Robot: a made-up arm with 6 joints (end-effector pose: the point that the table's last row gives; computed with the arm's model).
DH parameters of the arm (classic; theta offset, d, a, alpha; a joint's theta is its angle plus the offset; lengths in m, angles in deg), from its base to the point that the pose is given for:
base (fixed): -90 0.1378 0 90
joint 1: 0 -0.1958 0.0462 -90
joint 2: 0 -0.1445 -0.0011 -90
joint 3: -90 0.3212 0.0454 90
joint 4: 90 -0.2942 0.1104 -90
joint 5: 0 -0.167 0.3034 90
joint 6: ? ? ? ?
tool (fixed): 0 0.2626 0 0
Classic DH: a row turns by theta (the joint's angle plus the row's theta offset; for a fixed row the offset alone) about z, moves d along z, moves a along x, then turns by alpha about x.
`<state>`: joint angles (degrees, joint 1 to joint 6).
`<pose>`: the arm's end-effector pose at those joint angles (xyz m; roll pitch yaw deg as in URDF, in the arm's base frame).
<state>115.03 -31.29 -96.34 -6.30 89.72 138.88</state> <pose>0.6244 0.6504 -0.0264 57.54 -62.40 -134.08</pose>
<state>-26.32 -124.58 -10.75 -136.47 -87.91 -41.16</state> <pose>0.0146 0.1625 -0.0040 -90.89 31.41 19.05</pose>
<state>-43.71 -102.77 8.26 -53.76 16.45 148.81</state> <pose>-0.4637 -0.6222 -0.0738 179.20 42.82 58.40</pose>
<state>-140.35 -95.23 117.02 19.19 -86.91 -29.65</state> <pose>-0.0823 0.7516 0.1069 54.65 31.49 -162.27</pose>
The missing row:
joint 6: 0 -0.0248 -0.0595 90
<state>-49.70 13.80 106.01 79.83 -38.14 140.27</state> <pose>0.4924 0.3285 0.5139 -21.05 49.62 168.69</pose>
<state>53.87 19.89 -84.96 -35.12 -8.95 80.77</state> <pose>0.6492 0.5761 -0.4074 -144.98 -17.26 -19.92</pose>
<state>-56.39 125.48 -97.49 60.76 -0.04 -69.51</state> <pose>-0.1832 0.0713 0.5515 -143.10 -35.89 149.28</pose>
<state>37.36 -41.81 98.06 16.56 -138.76 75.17</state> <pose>0.0223 -0.4251 0.3110 -62.03 19.62 76.69</pose>
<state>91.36 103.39 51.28 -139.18 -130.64 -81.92</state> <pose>0.3179 -0.3405 0.0130 -53.16 -47.20 -143.35</pose>
